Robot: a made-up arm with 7 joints.
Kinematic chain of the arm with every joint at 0, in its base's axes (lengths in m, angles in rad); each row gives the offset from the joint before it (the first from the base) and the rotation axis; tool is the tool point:
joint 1: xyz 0 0 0.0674 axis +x
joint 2: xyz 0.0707 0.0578 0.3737 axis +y
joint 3: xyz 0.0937 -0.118 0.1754 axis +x
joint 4: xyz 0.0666 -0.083 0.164 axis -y
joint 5: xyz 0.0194 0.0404 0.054 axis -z
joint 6: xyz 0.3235 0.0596 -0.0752 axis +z
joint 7: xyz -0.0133 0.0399 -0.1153 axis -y
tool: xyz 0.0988 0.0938 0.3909
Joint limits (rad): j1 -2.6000..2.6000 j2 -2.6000..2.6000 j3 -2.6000..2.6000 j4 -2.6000..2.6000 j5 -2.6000..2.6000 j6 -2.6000..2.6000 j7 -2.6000..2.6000
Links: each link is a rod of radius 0.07 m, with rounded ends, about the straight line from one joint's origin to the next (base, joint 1, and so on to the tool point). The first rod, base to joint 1, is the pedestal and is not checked.
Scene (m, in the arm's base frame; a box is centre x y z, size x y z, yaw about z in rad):
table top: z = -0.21
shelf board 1: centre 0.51 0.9 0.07 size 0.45 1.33 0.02 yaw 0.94
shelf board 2: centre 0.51 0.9 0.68 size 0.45 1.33 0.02 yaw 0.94
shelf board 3: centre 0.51 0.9 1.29 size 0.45 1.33 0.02 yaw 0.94
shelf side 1: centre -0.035 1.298 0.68 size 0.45 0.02 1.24 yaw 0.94
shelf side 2: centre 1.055 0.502 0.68 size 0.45 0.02 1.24 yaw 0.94
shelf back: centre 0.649 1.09 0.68 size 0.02 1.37 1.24 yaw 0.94
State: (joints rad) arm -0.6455 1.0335 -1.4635 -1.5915 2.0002 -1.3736 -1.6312
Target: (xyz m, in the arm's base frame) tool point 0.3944 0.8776 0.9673
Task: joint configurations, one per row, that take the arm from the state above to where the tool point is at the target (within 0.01 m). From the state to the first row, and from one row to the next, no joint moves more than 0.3 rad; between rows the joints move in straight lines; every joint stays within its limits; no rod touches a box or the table.
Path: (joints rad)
1: -0.4564 1.0881 -1.4919 -1.6224 2.0526 -1.6669 -1.4968
2: -0.2673 1.1427 -1.5204 -1.6534 2.1050 -1.9603 -1.3623
3: -0.0782 1.1973 -1.5488 -1.6843 2.1573 -2.2536 -1.2279
4: -0.1108 0.9846 -1.4924 -1.5752 2.1375 -2.0045 -1.3904
5: -0.1434 0.7719 -1.4360 -1.4660 2.1178 -1.7554 -1.5528
6: -0.1760 0.5592 -1.3796 -1.3568 2.0980 -1.5063 -1.7153
7: -0.3995 0.5207 -1.2630 -1.4882 2.0093 -1.2519 -1.7201
8: -0.6229 0.4822 -1.1464 -1.6195 1.9205 -0.9974 -1.7250

